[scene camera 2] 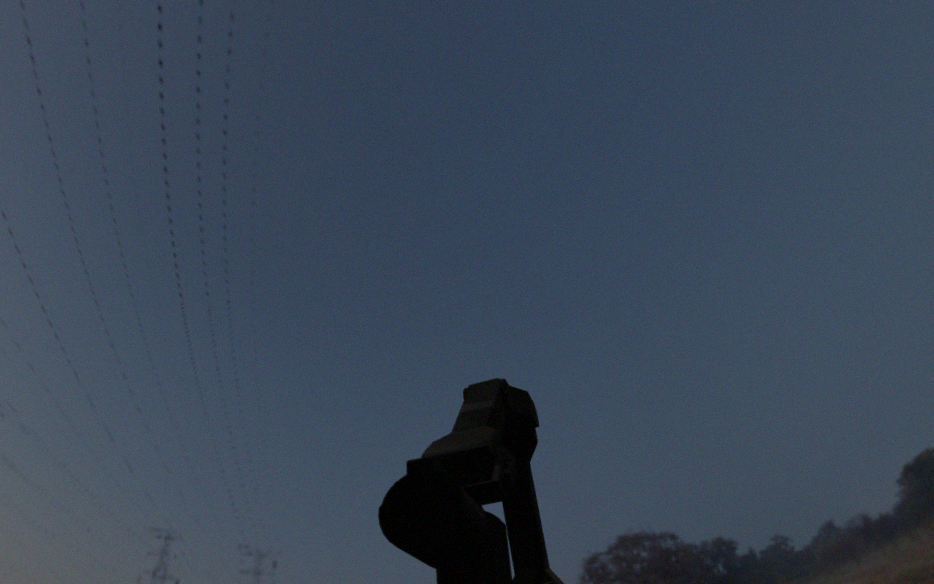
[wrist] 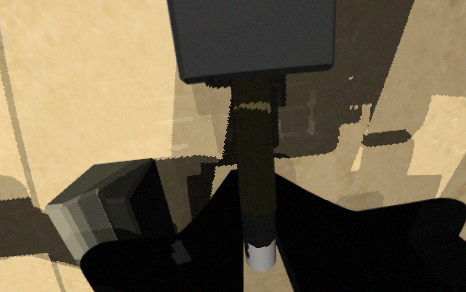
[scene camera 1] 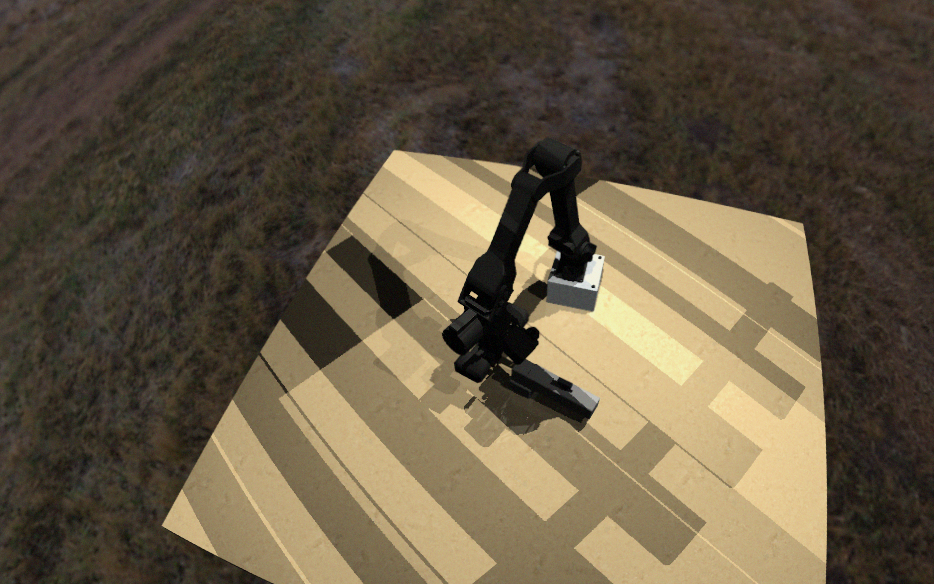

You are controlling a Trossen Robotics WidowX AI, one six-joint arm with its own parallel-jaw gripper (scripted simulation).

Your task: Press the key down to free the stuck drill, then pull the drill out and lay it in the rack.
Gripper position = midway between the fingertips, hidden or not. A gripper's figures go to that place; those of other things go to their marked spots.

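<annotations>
Grey housing (wrist: pixel 208 48): 0.05 m from the lens. Gripper (wrist: pixel 247 175): 0.11 m from the lens.
</annotations>
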